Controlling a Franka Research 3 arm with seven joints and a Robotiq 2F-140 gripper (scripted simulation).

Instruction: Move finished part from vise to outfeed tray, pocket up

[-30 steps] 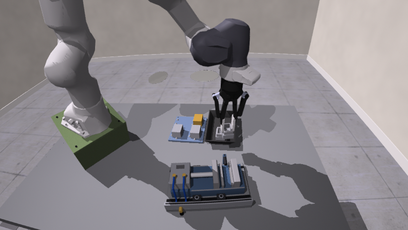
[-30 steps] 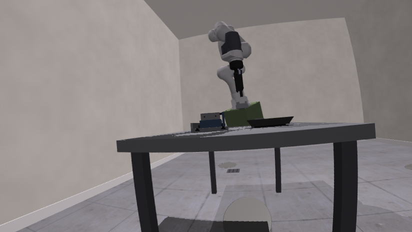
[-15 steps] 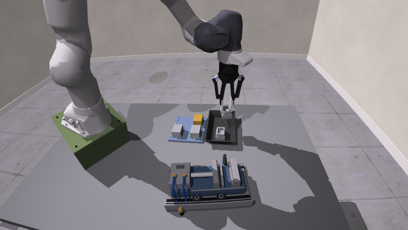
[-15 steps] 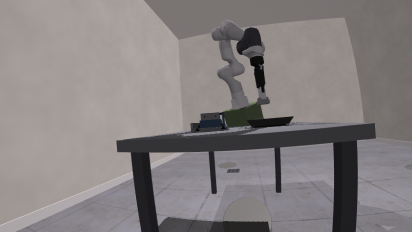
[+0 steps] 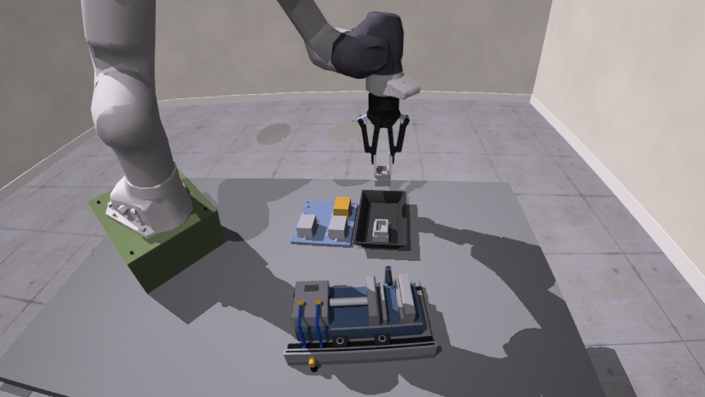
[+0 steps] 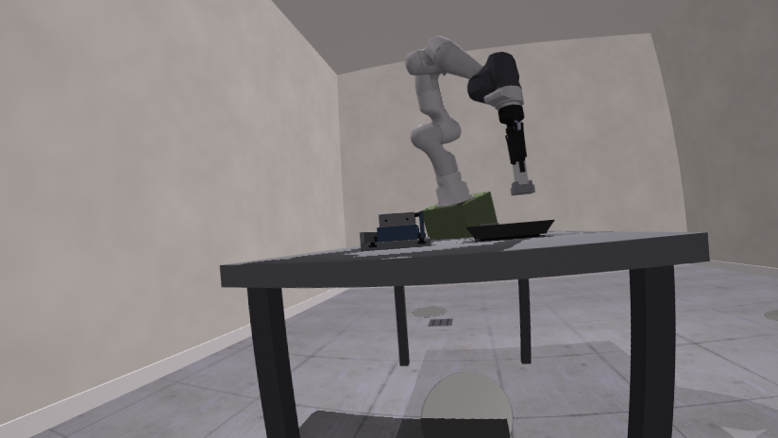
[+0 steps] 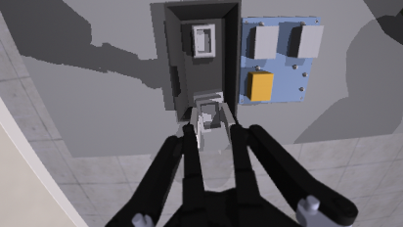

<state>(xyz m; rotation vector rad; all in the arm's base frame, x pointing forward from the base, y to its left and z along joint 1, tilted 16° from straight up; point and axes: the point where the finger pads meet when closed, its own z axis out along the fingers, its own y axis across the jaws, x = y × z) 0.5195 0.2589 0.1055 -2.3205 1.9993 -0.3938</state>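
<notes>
Now: the orange block 120 mm behind my hand, 10 mm to the right of it and 160 mm below it. From my hand the other things lie so: blue fixture plate 160 mm behind, 60 mm to the right, 180 mm below; then vise 20 mm behind, 380 mm to the right, 140 mm below.
</notes>
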